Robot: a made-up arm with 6 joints. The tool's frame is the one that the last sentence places.
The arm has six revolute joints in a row. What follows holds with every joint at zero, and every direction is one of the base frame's. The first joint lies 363 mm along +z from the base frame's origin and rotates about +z. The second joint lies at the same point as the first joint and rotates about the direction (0, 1, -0.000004). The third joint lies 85 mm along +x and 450 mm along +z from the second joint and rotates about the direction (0, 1, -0.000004). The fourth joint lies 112 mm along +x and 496 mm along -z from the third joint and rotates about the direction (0, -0.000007, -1). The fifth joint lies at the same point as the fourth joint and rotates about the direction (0, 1, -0.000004). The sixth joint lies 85 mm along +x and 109 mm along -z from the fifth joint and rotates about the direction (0, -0.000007, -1). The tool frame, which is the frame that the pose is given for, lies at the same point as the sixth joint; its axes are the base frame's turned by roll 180, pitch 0 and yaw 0 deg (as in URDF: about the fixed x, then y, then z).
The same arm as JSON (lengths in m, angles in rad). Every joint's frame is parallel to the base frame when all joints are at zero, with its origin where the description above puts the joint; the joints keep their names.
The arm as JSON. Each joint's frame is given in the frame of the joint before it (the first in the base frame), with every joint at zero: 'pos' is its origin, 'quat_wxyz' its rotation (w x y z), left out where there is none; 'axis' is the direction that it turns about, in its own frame. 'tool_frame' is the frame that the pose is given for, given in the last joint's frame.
{"length_unit": "m", "angle_unit": "rad", "joints": [{"joint": "joint 1", "pos": [0.0, 0.0, 0.363], "axis": [0.0, 0.0, 1.0]}, {"joint": "joint 2", "pos": [0.0, 0.0, 0.0], "axis": [0.0, 1.0, 0.0]}, {"joint": "joint 3", "pos": [0.085, 0.0, 0.45], "axis": [0.0, 1.0, 0.0]}, {"joint": "joint 4", "pos": [0.112, 0.0, -0.496], "axis": [0.0, 0.0, -1.0]}, {"joint": "joint 5", "pos": [0.0, 0.0, 0.0], "axis": [0.0, 1.0, 0.0]}, {"joint": "joint 6", "pos": [0.085, 0.0, -0.109], "axis": [0.0, 0.0, -1.0]}], "tool_frame": {"pos": [0.0, 0.0, 0.0], "quat_wxyz": [0.0, 1.0, 0.0, 0.0]}}
